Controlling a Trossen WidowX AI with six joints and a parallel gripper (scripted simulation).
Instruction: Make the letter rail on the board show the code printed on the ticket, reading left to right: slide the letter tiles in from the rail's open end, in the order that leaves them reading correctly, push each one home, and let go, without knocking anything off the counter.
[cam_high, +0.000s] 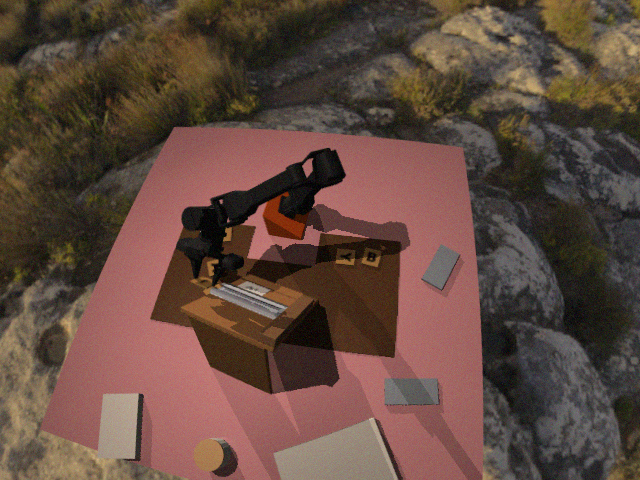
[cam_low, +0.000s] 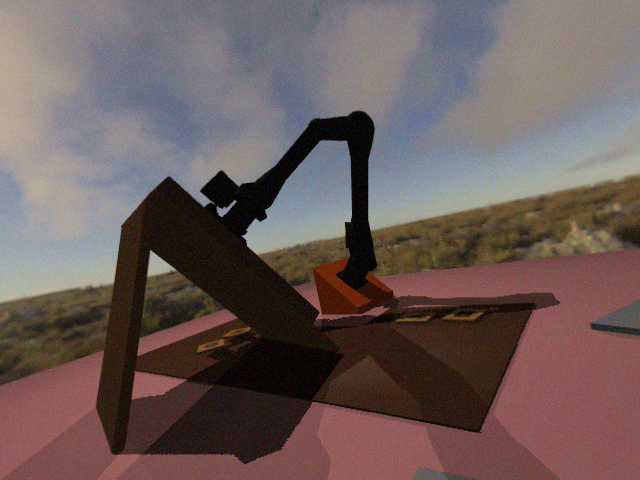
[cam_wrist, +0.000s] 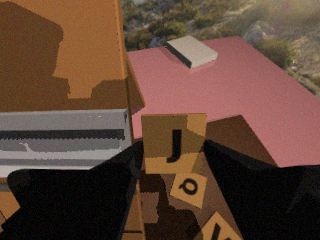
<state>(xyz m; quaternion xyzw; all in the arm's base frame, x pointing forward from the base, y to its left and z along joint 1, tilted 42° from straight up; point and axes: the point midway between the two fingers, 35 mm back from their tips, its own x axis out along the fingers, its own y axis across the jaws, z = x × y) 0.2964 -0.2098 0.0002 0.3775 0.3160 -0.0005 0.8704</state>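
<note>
Right now my gripper tip is 3 cm past the white ticket, 12 cm to the right of it and 8 cm above it. The rest, counted from my gripper tip: brown mat (13 cm behind, 16 cm to the left, 16 cm below); then white block (42 cm ahead, 22 cm to the right, 15 cm below).
</note>
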